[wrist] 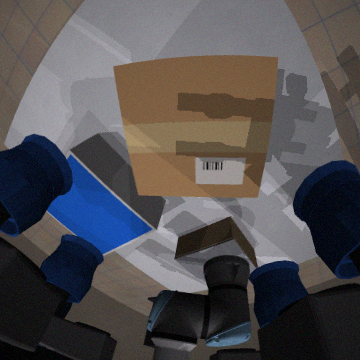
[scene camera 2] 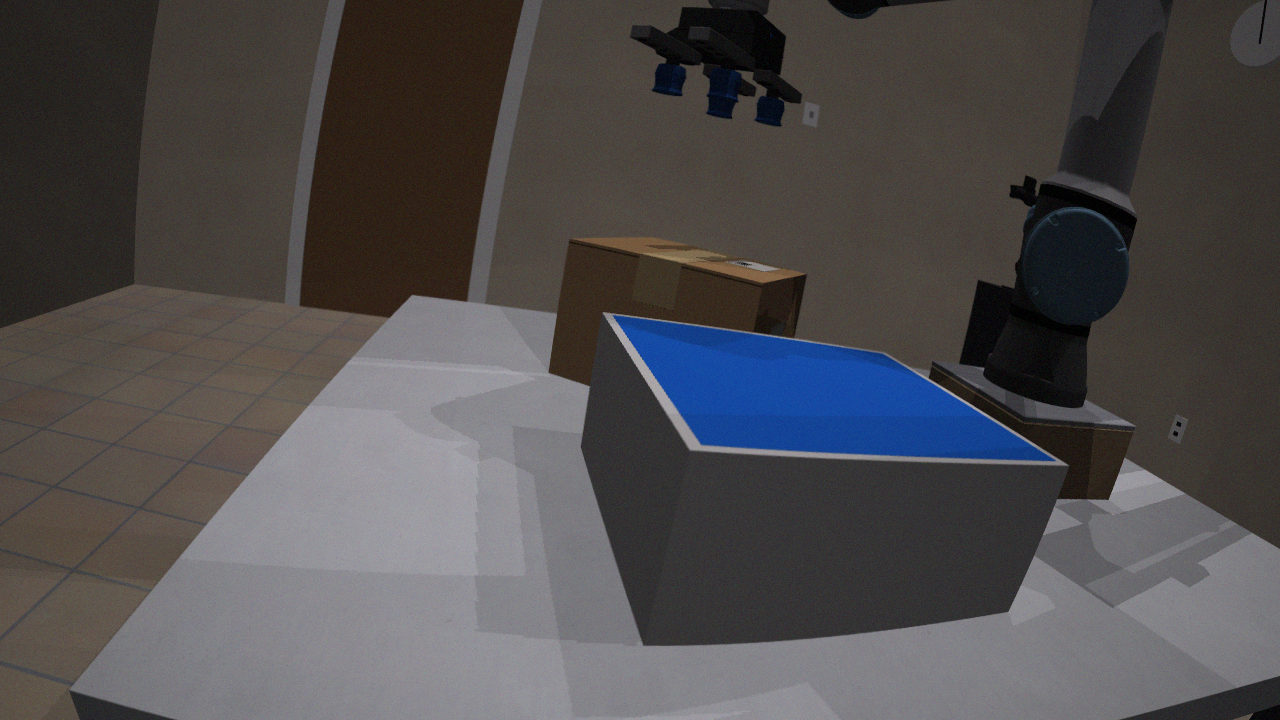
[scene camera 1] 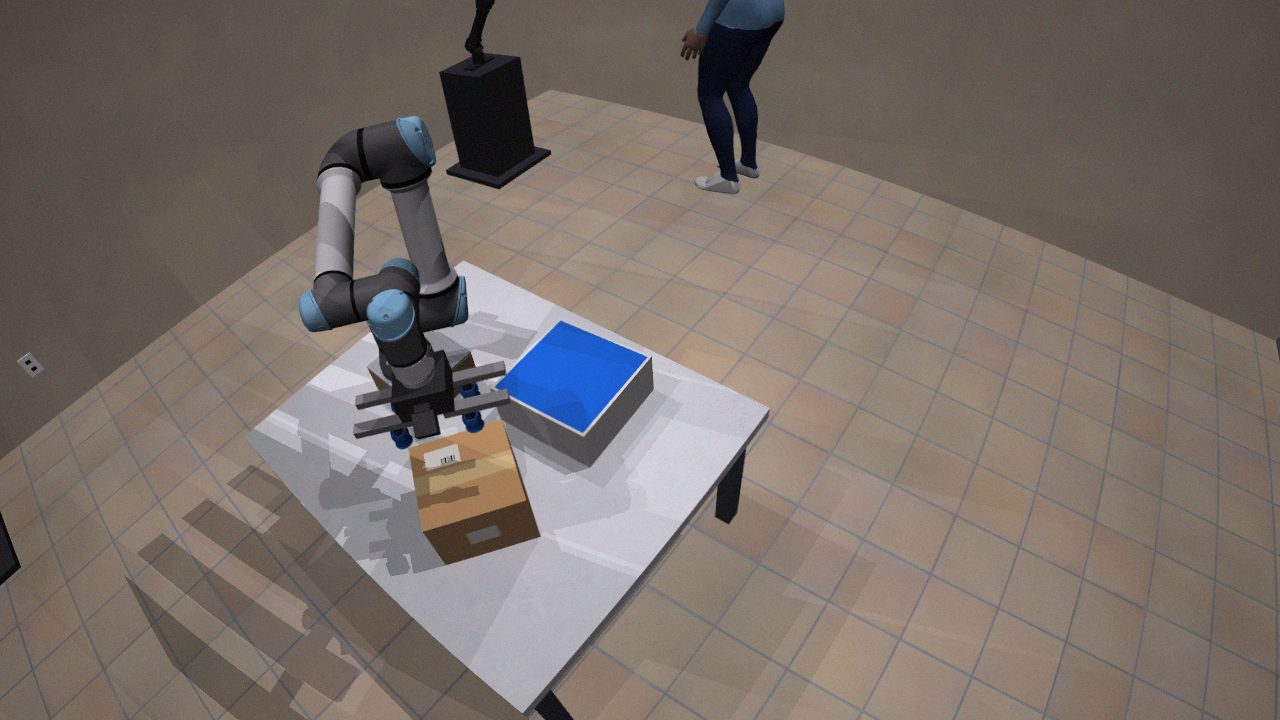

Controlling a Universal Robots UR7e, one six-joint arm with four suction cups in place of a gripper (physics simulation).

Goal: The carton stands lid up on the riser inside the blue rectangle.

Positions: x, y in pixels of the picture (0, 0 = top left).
Scene:
brown carton: wrist; scene camera 2 648, 277; scene camera 1
same spot on brown carton: [scene camera 1: 471, 498] = [wrist: 190, 89]

